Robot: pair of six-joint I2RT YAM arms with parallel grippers.
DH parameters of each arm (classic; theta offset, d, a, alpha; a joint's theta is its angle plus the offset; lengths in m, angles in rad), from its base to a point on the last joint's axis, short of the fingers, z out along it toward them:
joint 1: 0 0.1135 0.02 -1.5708
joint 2: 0 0 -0.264 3.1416
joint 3: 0.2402 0 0.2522 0
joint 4: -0.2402 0 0.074 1.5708
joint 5: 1.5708 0 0 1.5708
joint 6: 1.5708 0.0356 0 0
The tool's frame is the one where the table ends.
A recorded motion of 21 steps. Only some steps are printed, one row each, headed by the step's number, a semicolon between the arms.
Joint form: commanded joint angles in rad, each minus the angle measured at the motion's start. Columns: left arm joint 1, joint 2, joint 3, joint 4, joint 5, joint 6; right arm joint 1, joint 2, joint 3, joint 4, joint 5, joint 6.
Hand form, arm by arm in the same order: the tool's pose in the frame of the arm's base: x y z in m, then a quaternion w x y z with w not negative. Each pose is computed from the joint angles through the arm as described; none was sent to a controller.
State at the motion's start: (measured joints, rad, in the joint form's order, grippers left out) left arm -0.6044 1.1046 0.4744 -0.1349 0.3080 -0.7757; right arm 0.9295 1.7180 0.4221 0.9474 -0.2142 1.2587
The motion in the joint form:
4: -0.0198 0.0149 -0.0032 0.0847 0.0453 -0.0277; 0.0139 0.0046 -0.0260 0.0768 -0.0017 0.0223
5: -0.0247 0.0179 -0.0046 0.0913 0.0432 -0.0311; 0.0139 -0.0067 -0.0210 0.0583 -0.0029 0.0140
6: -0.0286 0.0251 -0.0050 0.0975 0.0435 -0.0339; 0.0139 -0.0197 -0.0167 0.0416 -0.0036 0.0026
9: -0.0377 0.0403 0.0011 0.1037 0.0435 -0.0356; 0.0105 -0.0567 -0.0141 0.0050 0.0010 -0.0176
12: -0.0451 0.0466 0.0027 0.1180 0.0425 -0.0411; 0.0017 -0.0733 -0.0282 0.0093 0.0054 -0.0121
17: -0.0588 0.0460 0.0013 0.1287 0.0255 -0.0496; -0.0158 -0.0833 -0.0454 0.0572 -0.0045 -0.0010
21: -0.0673 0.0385 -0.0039 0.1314 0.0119 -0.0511; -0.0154 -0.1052 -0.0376 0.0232 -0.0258 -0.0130
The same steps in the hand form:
4: 0.1702 -0.1378 0.1819 0.21007 -0.00589 0.89534 -0.39268; 0.1589 0.2321 0.1189 0.18298 0.07161 0.80017 0.56667
5: 0.1699 -0.1388 0.1814 0.20991 -0.00546 0.89503 -0.39348; 0.1592 0.2326 0.1211 0.18443 0.06813 0.80109 0.56533
6: 0.1700 -0.1400 0.1804 0.20799 -0.00504 0.89530 -0.39390; 0.1595 0.2330 0.1237 0.18751 0.06330 0.80130 0.56458
9: 0.1707 -0.1430 0.1797 0.20482 -0.00200 0.89589 -0.39424; 0.1598 0.2316 0.1302 0.19650 0.05768 0.80094 0.56263
12: 0.1711 -0.1453 0.1801 0.20602 -0.00044 0.89402 -0.39784; 0.1598 0.2272 0.1316 0.20050 0.06412 0.79855 0.56392
17: 0.1699 -0.1475 0.1805 0.21066 -0.00087 0.89301 -0.39768; 0.1616 0.2221 0.1351 0.20737 0.06873 0.78590 0.57848
21: 0.1680 -0.1479 0.1806 0.21489 -0.00026 0.89275 -0.39601; 0.1611 0.2229 0.1390 0.20205 0.05773 0.78768 0.57914

